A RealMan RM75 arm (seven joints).
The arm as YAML. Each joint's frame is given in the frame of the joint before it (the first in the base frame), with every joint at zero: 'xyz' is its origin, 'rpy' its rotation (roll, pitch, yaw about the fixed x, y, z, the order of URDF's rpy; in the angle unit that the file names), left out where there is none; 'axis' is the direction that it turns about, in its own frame. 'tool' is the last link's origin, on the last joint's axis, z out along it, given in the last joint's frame.
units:
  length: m
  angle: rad
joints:
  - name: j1
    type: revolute
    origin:
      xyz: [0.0, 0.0, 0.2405]
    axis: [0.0, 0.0, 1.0]
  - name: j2
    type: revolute
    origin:
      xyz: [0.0, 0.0, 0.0]
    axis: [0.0, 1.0, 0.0]
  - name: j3
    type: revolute
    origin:
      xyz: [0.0, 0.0, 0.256]
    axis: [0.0, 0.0, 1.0]
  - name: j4
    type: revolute
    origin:
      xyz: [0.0, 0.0, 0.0]
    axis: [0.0, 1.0, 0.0]
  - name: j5
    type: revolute
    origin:
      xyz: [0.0, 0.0, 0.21]
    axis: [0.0, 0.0, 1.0]
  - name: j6
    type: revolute
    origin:
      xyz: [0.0, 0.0, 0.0]
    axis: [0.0, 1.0, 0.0]
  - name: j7
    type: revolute
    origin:
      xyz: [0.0, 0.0, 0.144]
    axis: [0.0, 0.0, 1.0]
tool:
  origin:
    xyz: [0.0, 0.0, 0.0]
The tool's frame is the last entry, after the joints.
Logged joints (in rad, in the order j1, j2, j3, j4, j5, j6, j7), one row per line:
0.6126 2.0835 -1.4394 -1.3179 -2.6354 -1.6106 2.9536
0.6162 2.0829 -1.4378 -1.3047 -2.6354 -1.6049 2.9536
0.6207 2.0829 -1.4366 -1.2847 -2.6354 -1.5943 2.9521
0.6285 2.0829 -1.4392 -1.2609 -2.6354 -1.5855 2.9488
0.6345 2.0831 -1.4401 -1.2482 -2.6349 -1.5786 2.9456
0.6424 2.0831 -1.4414 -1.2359 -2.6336 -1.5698 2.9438
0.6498 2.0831 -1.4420 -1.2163 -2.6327 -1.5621 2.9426
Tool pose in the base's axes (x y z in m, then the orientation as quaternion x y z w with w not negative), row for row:
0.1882 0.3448 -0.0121 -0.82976 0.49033 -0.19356 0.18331
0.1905 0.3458 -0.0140 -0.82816 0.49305 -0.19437 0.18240
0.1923 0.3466 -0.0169 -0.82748 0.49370 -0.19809 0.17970
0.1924 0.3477 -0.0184 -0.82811 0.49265 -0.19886 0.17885
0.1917 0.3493 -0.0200 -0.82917 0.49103 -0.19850 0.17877
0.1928 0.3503 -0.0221 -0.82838 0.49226 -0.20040 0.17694
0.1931 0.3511 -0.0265 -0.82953 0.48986 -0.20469 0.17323
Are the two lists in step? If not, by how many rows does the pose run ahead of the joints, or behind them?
The pose runs 1 row ahead of the joints: the pose in row i belongs to the joints in row i + 1.
